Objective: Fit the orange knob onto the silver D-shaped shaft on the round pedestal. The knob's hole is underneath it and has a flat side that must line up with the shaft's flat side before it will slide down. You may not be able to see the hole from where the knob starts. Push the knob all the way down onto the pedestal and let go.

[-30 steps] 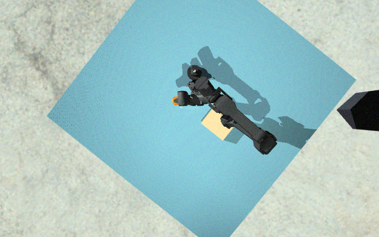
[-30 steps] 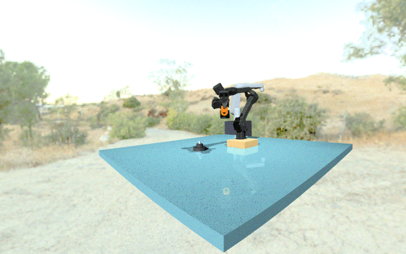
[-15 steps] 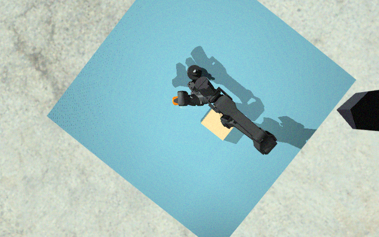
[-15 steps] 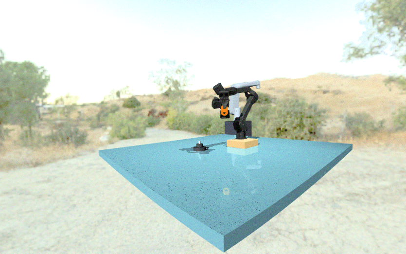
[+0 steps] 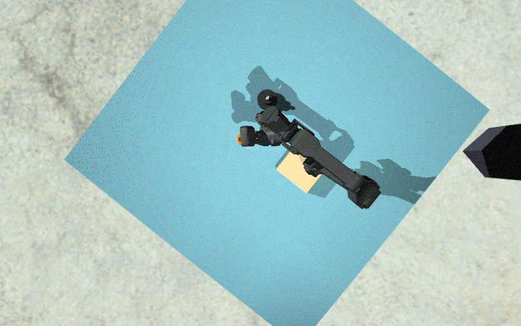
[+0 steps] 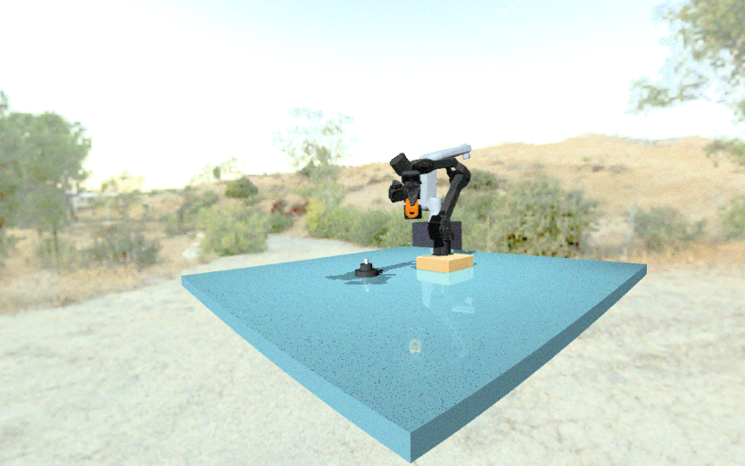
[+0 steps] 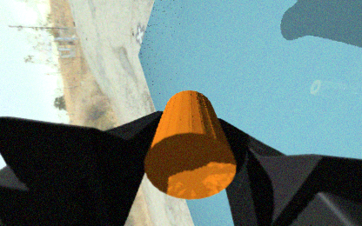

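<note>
The orange knob lies 20 mm behind my gripper tip, 20 mm to the right of it and 20 mm above it. Round my gripper tip: round dark pedestal (80 mm ahead, 180 mm to the right, 200 mm below).
</note>
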